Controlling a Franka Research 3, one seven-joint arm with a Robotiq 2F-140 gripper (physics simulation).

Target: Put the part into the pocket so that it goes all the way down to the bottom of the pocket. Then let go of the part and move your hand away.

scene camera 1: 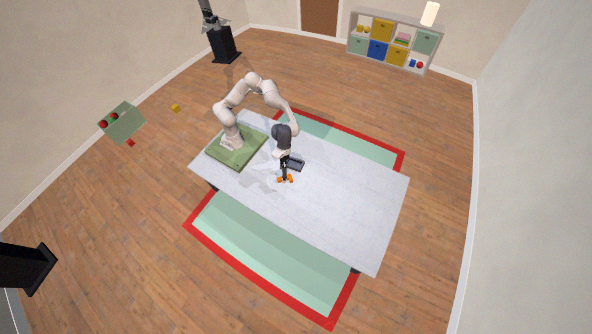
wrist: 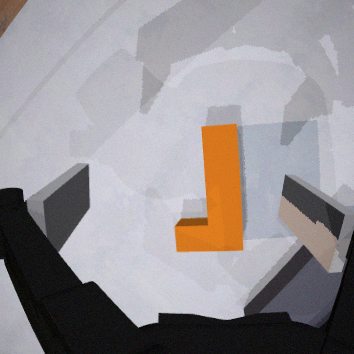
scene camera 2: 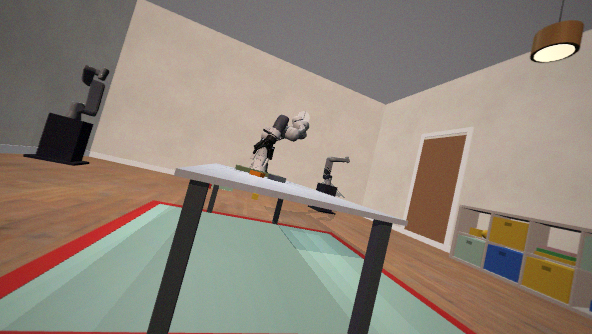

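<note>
The part is an orange L-shaped block (scene camera 1: 290, 178) (scene camera 2: 257, 173) (wrist: 222, 190). It lies flat on the table, its long arm pointing up in the wrist view and its short foot to the left. The pocket is in a dark grey block (scene camera 1: 296, 164) (scene camera 2: 276, 178) (wrist: 300, 295), beside the part on the table; its lower right part in the wrist view is hidden by the gripper, and its recess is not clear there. My gripper (scene camera 1: 284, 176) (scene camera 2: 262, 156) (wrist: 187, 190) is wide open above the part. In the wrist view the part shows between the two fingers, apart from both.
The white table (scene camera 1: 345, 200) (scene camera 2: 300, 191) carries the arm's green base plate (scene camera 1: 252, 153) to the left in scene camera 1. A flat blue-grey rectangle (wrist: 282, 185) shows on the table right of the part in the wrist view. The pocket block lies close to the right finger there.
</note>
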